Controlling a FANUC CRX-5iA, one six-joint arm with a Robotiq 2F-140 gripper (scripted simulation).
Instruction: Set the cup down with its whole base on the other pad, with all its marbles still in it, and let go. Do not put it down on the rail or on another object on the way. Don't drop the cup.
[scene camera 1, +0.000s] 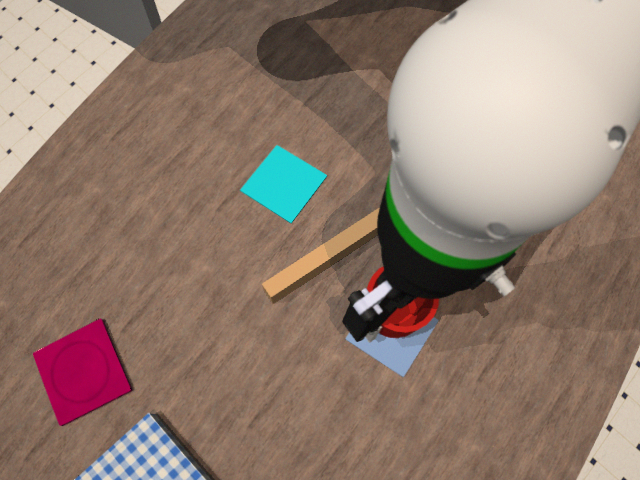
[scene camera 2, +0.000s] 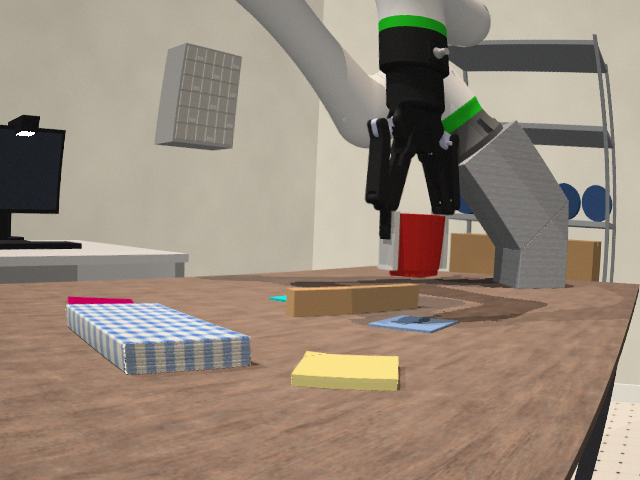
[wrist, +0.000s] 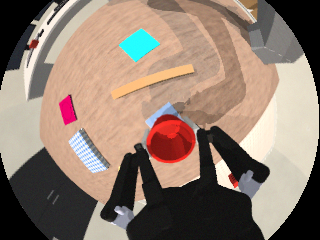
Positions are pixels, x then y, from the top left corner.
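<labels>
Red cup: in scene camera 1, scene camera 2, the wrist view (166, 143). Red cup (scene camera 2: 421, 236), same spot as (scene camera 1: 403, 334). Tan wooden rail (scene camera 2: 300, 302), same spot as (scene camera 1: 278, 296). My gripper: in scene camera 1 (394, 310), scene camera 2 (413, 268), the wrist view (167, 128).
</labels>
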